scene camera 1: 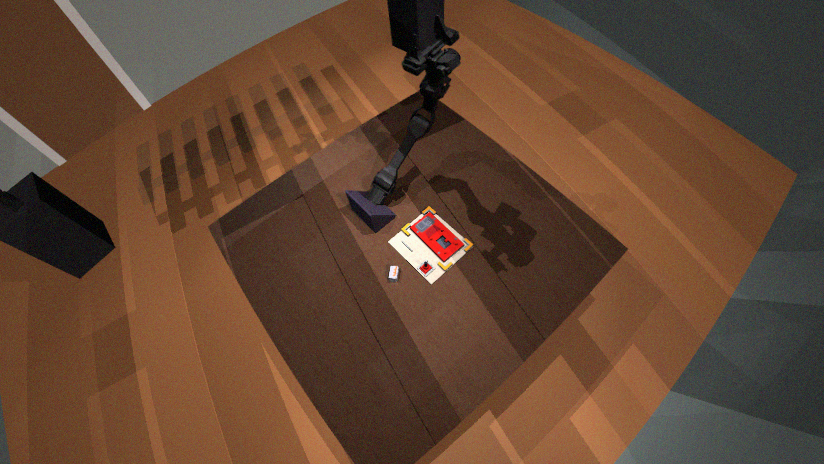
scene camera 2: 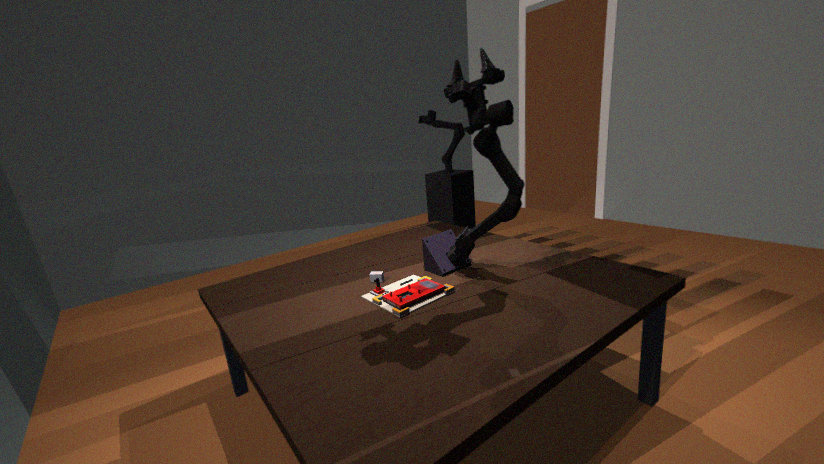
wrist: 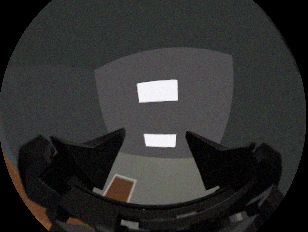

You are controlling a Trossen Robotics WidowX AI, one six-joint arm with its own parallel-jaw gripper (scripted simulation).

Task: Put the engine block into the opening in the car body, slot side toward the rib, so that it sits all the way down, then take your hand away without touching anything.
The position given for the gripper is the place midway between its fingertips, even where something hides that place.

The gripper point(scene camera 1: 426, 24) is open and holds nothing. Further things: a red car body point(scene camera 1: 438, 238).
The red car body is seen too in scene camera 2 point(scene camera 2: 417, 292). The gripper also shows in scene camera 2 point(scene camera 2: 468, 54) and in the wrist view point(wrist: 156, 133). The wrist view does not show the red car body: it is out of frame.
